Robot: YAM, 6 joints.
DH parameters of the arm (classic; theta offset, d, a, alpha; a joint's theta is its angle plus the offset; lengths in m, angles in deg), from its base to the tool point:
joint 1: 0 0.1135 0.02 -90
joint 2: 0 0 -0.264 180
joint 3: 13.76 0 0.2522 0
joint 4: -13.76 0 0.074 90
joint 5: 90 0 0 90
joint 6: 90 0.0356 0 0
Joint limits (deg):
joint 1: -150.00..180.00
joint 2: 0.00..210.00
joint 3: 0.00..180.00
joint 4: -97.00..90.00
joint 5: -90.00..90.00
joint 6: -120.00..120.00
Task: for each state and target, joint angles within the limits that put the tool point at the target. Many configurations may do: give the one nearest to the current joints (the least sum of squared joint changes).
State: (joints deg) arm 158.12 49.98 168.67 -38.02 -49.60 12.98
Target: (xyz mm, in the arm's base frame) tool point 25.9 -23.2 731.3
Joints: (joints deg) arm 161.53 83.10 167.19 -1.72 -22.81 12.98
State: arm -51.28 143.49 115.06 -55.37 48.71 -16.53
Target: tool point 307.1 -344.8 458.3
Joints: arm -45.12 122.40 144.51 -37.31 46.25 -16.53
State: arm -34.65 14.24 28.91 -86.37 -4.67 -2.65
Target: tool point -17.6 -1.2 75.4
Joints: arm -26.56 14.72 0.60 -93.08 14.55 -2.65
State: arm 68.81 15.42 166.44 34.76 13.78 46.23
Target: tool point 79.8 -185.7 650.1
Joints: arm 109.20 43.08 120.69 24.70 23.65 46.23
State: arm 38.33 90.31 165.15 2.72 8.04 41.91
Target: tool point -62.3 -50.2 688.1
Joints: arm 35.12 61.23 144.37 -24.94 8.44 41.91
